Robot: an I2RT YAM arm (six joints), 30 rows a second.
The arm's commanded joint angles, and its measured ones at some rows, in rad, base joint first. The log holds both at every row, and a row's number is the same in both.
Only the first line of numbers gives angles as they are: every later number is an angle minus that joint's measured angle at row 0.
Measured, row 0: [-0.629, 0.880, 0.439, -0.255, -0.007, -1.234]
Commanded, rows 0 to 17: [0.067, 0.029, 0.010, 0.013, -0.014, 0.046]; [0.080, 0.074, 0.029, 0.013, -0.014, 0.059]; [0.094, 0.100, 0.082, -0.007, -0.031, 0.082]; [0.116, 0.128, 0.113, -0.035, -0.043, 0.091]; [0.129, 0.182, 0.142, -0.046, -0.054, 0.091]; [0.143, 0.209, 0.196, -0.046, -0.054, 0.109]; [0.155, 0.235, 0.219, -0.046, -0.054, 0.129]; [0.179, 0.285, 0.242, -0.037, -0.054, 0.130]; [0.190, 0.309, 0.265, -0.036, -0.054, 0.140]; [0.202, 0.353, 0.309, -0.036, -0.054, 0.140]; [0.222, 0.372, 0.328, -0.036, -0.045, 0.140]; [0.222, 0.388, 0.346, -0.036, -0.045, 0.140]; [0.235, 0.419, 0.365, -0.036, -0.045, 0.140]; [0.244, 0.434, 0.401, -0.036, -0.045, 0.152]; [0.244, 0.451, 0.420, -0.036, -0.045, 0.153]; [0.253, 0.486, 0.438, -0.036, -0.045, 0.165]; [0.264, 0.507, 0.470, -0.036, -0.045, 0.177]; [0.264, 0.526, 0.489, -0.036, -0.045, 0.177]
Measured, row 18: [0.243, 0.484, 0.416, -0.058, -0.026, 0.141]
